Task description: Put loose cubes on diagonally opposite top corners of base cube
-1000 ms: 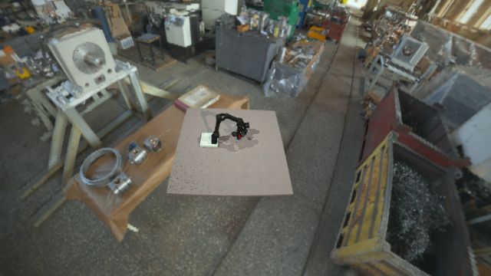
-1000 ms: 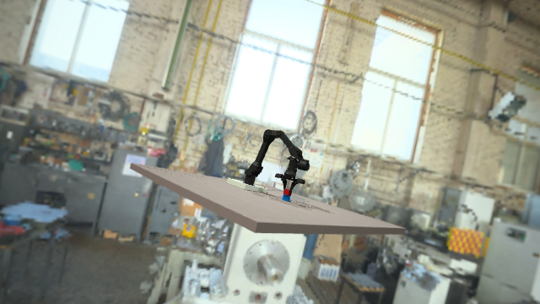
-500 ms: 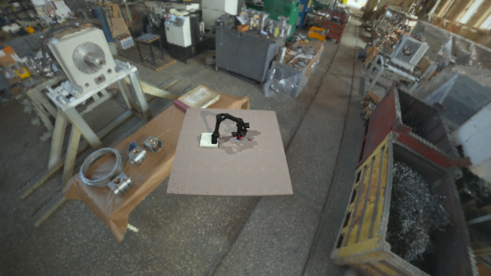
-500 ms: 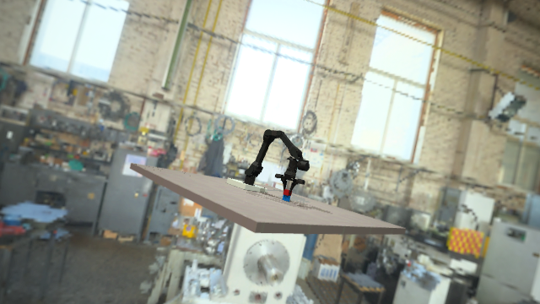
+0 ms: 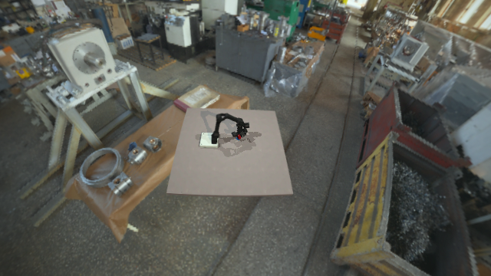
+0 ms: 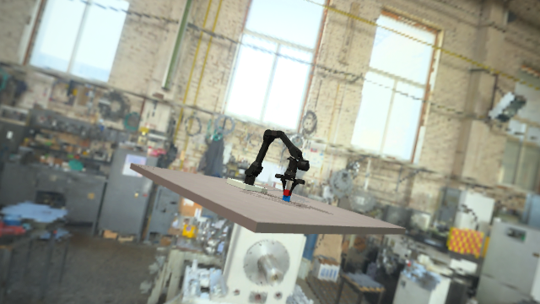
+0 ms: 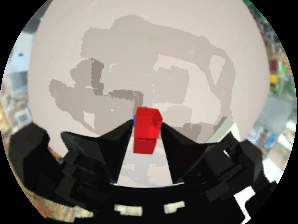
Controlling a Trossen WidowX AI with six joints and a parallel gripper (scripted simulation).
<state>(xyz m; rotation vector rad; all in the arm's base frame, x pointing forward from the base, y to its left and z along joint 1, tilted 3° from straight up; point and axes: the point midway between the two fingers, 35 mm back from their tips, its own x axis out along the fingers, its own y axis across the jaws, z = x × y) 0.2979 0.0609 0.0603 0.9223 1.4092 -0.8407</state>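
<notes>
Right now my gripper tip is 40 mm above the blue base cube, 20 mm to the right of it and 10 mm past it.
</notes>
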